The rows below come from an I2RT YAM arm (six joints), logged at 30 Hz.
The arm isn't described. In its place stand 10 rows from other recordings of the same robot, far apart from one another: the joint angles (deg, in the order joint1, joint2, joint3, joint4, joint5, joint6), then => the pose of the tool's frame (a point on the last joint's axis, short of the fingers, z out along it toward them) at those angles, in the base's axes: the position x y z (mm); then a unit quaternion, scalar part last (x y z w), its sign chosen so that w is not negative.
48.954 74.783 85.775 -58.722 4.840 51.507 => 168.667, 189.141, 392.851, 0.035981, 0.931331, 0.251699, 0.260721
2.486 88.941 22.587 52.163 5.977 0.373 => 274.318, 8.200, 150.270, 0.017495, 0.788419, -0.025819, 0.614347
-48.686 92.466 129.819 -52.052 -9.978 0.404 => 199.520, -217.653, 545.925, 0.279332, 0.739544, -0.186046, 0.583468
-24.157 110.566 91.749 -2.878 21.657 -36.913 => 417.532, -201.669, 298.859, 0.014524, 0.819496, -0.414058, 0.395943
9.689 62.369 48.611 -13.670 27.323 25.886 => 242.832, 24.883, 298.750, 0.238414, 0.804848, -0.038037, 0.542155
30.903 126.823 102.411 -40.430 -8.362 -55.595 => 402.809, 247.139, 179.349, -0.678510, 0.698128, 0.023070, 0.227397
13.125 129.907 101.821 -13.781 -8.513 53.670 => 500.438, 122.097, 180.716, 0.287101, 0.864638, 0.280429, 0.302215
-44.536 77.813 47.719 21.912 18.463 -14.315 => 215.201, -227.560, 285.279, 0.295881, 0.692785, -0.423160, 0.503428
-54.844 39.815 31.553 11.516 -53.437 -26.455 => 117.435, -117.087, 312.118, -0.166422, 0.674831, -0.188700, 0.693757
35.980 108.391 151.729 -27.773 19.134 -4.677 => 285.220, 192.653, 604.680, -0.083091, 0.605262, 0.115056, 0.783272
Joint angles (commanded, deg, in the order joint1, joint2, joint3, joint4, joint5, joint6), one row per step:
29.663 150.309 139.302 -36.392 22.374 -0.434
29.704 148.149 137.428 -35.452 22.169 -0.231
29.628 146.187 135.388 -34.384 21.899 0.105
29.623 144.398 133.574 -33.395 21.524 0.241
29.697 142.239 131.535 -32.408 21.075 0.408
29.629 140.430 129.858 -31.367 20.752 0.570
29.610 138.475 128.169 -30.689 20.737 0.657
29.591 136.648 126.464 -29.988 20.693 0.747
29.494 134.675 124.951 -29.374 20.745 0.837
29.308 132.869 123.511 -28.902 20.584 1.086
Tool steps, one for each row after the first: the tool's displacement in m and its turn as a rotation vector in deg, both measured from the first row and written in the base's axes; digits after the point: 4 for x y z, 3 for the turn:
-0.0033 -0.0012 0.0113 0.887 -0.994 0.044
-0.0060 -0.0035 0.0198 1.795 -1.762 -0.068
-0.0090 -0.0050 0.0277 2.607 -2.466 0.104
-0.0134 -0.0064 0.0377 3.557 -3.265 0.393
-0.0164 -0.0086 0.0463 4.452 -4.173 0.463
-0.0204 -0.0111 0.0557 4.990 -4.990 0.414
-0.0244 -0.0136 0.0636 5.488 -5.691 0.382
-0.0285 -0.0170 0.0736 6.049 -6.648 0.208
-0.0322 -0.0210 0.0822 6.736 -7.328 -0.003

